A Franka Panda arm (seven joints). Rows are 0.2 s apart.
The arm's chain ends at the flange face. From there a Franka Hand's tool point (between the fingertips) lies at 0.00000 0.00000 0.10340 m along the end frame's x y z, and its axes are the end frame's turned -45 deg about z.
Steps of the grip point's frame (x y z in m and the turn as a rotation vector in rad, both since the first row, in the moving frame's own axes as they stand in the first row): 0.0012, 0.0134, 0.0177, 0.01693, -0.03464, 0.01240; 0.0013, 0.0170, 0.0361, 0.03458, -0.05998, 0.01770; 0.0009, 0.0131, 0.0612, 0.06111, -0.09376, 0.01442; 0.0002, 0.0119, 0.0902, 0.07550, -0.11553, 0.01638; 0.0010, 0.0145, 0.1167, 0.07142, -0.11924, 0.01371; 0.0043, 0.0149, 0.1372, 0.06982, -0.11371, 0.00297
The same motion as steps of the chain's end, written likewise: 0.0141, 0.0074, 0.0178, -0.01252, -0.03647, 0.01240; 0.0199, 0.0093, 0.0363, -0.01796, -0.06686, 0.01770; 0.0212, 0.0063, 0.0618, -0.02309, -0.10951, 0.01442; 0.0225, 0.0055, 0.0912, -0.02831, -0.13508, 0.01638; 0.0249, 0.0062, 0.1177, -0.03381, -0.13482, 0.01371; 0.0270, 0.0043, 0.1381, -0.03103, -0.12978, 0.00297
